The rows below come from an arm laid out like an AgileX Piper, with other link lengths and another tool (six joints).
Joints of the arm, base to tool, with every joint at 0 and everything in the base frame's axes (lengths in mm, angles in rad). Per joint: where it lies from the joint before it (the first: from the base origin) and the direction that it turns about. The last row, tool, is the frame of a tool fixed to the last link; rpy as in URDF.
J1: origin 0.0 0.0 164.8 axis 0 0 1
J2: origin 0.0 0.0 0.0 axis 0 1 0
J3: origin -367.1 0.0 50.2 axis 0 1 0
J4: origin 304.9 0.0 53.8 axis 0.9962 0 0.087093
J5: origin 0.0 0.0 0.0 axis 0 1 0
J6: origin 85.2 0.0 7.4 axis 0.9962 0 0.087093
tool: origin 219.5 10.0 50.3 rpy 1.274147 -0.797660 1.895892
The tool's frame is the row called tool.
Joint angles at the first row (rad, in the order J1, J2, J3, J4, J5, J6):
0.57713 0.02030 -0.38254 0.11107 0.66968 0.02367
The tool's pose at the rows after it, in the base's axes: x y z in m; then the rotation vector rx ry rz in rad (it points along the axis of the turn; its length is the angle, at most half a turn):
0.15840 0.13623 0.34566 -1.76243 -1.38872 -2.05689
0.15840 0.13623 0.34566 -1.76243 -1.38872 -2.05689
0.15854 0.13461 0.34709 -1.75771 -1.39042 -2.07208
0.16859 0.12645 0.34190 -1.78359 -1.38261 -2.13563
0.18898 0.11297 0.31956 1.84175 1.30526 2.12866
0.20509 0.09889 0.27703 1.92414 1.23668 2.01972
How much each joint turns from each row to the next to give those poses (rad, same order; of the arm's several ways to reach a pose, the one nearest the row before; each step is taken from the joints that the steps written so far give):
-0.00002 0.00001 0.00000 0.00003 -0.00001 -0.00030
0.00000 0.00000 0.00000 0.00000 0.00000 0.00000
0.00005 -0.00699 0.00201 -0.00802 -0.00434 0.00008
-0.03445 -0.01887 0.03966 -0.02622 -0.04643 -0.00541
-0.08738 -0.00730 0.07611 -0.01134 -0.06689 -0.00238
-0.08355 -0.00082 0.08047 -0.00333 -0.01599 -0.00006

